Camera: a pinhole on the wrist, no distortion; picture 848 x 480 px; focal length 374.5 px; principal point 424.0 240.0 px. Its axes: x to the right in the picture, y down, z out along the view. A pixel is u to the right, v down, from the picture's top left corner.
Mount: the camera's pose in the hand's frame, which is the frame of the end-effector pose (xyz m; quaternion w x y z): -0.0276 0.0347 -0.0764 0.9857 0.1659 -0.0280 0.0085
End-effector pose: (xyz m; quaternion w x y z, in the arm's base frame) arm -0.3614 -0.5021 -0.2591 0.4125 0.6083 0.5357 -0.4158
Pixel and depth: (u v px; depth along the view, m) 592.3 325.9 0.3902
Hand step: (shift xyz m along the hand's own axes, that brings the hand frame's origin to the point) 0.1247 -0.0072 0.3311
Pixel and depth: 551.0 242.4 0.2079
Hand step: 0.0319 -0.0316 0.1243
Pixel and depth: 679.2 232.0 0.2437
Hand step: 0.1256 -0.0488 0.1614
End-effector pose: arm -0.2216 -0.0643 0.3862 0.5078 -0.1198 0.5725 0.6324
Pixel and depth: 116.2 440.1 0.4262
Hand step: -0.4055 0.1076 0.3797
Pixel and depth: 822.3 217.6 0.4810
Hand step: 0.4586 -0.1462 0.3977
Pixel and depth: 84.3 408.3 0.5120
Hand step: -0.5240 0.0809 0.4548
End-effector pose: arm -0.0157 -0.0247 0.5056 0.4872 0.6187 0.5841 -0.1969
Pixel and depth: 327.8 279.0 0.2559
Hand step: -0.1073 -0.0244 0.1699
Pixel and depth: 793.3 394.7 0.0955
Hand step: 0.0604 0.0414 0.0320
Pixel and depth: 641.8 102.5 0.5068
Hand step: 0.2449 -0.3049 0.3580
